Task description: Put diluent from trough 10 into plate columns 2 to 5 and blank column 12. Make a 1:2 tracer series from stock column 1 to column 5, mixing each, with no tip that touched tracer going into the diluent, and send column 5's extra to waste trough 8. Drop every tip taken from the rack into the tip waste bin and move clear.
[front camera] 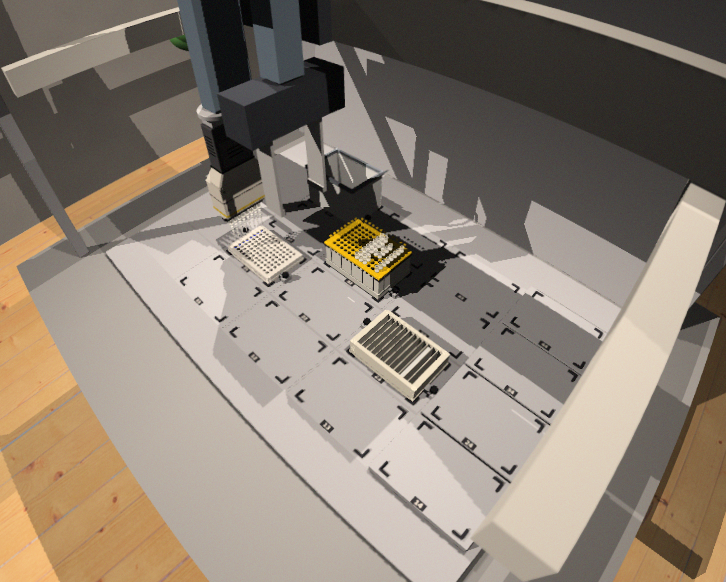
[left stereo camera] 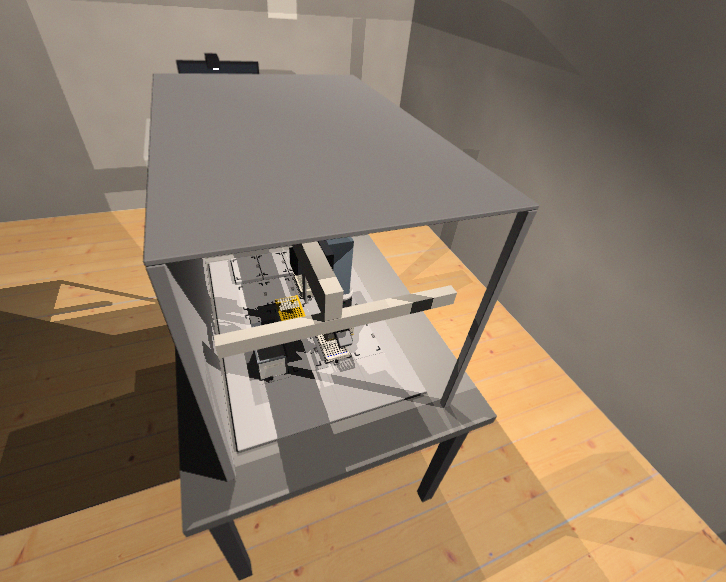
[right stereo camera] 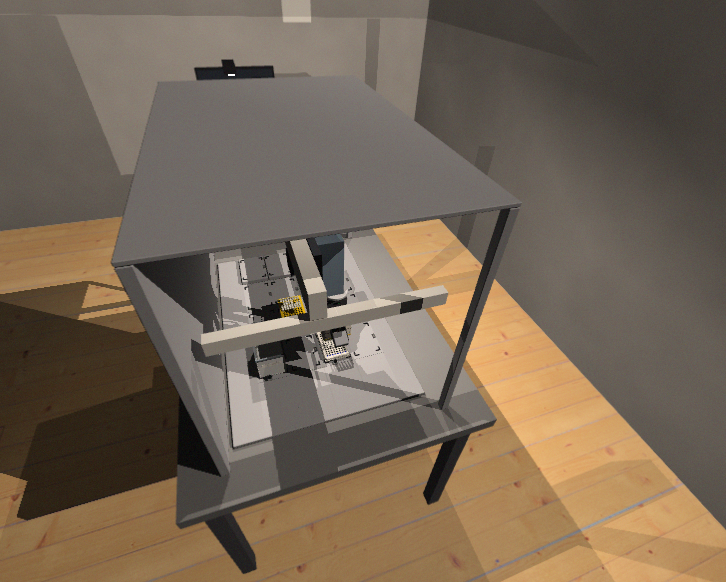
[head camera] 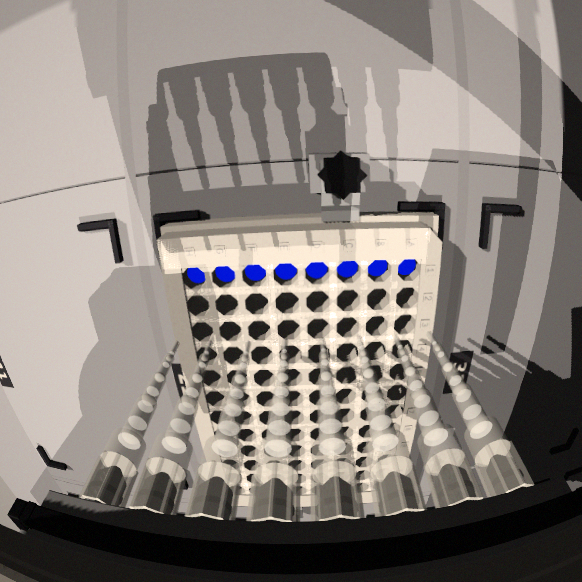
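Note:
The pipetting head (front camera: 233, 187) is low over the far-left end of the white plate (front camera: 249, 267) (head camera: 295, 233). Eight clear tips (front camera: 245, 219) (head camera: 280, 415) are mounted and point down over the plate; their fill cannot be told. Blue liquid (head camera: 285, 271) shows in all eight wells of column 1; the other wells look dark. The parked gripper (front camera: 295, 198) hangs beside the head, its fingers apart and empty. The yellow tip rack (front camera: 352, 260) holds clear tips in its right half. The trough block (front camera: 381, 374) has a pale strip in one slot near its right end.
The grey waste bin (front camera: 363, 197) (left stereo camera: 272, 366) (right stereo camera: 270, 365) stands behind the gripper, near the back wall. A black knob (head camera: 342, 174) stands at the plate's column 1 edge. A cream beam (front camera: 618, 375) crosses the right of the front view. Black corner brackets mark the deck positions.

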